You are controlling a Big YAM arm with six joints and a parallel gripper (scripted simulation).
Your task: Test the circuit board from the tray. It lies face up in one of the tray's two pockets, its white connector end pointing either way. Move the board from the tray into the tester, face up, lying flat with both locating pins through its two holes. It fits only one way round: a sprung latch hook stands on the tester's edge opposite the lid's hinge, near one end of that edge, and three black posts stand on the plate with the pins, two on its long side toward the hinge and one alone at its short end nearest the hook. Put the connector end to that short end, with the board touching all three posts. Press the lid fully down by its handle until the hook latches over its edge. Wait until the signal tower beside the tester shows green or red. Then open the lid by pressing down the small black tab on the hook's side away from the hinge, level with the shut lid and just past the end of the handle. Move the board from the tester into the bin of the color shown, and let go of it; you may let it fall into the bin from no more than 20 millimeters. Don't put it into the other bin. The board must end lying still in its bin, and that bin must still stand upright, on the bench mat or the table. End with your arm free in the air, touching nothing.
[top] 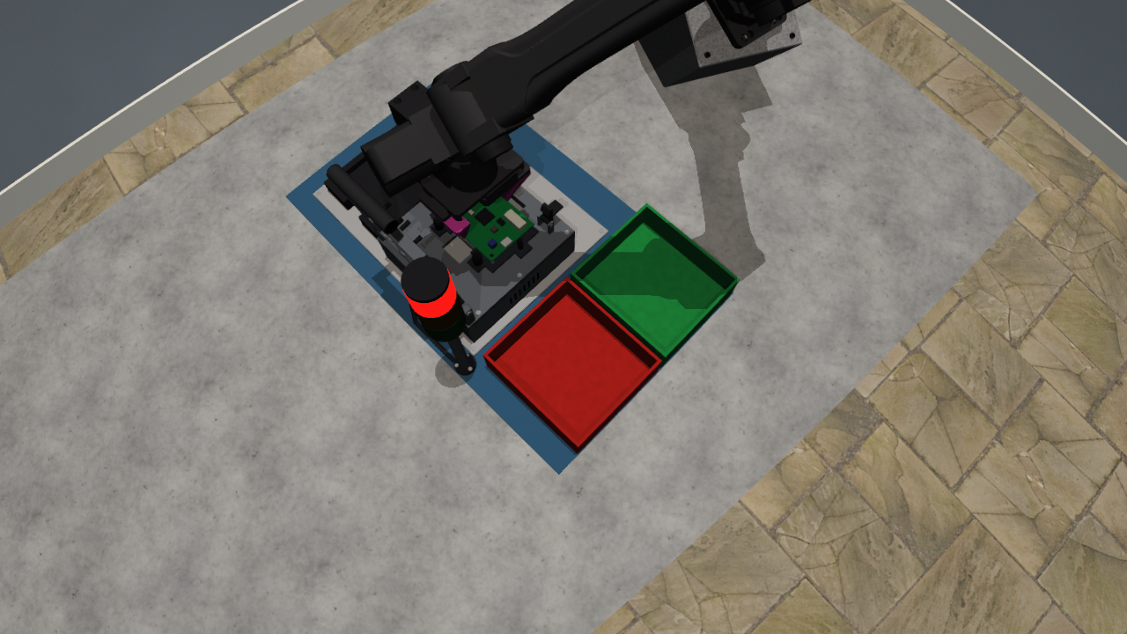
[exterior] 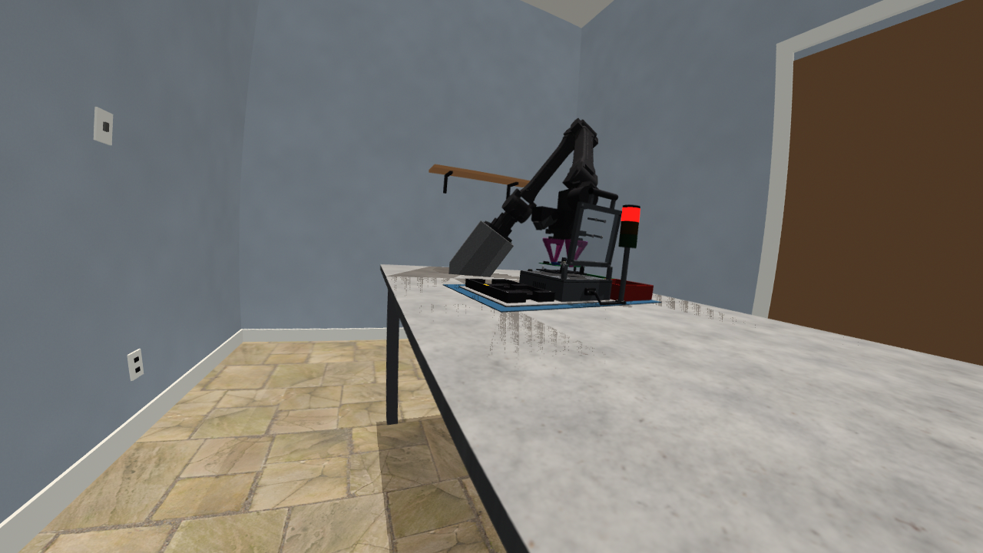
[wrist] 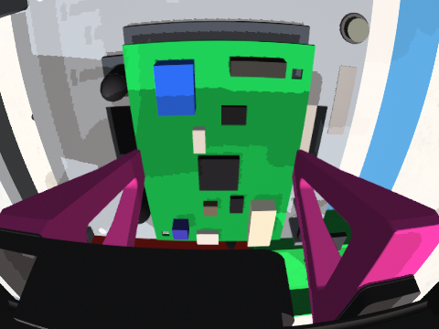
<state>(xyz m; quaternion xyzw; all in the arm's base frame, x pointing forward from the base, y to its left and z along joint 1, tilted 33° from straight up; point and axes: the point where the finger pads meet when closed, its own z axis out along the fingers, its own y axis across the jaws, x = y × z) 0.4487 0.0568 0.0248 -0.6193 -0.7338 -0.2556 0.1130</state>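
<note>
The green circuit board is right at my hand. Also, from my hand: clear lid 11 cm ahead, 9 cm above, 2 cm to the left; tester plate 2 cm below, 1 cm to the left; latch hook 7 cm behind, 4 cm to the left.
</note>
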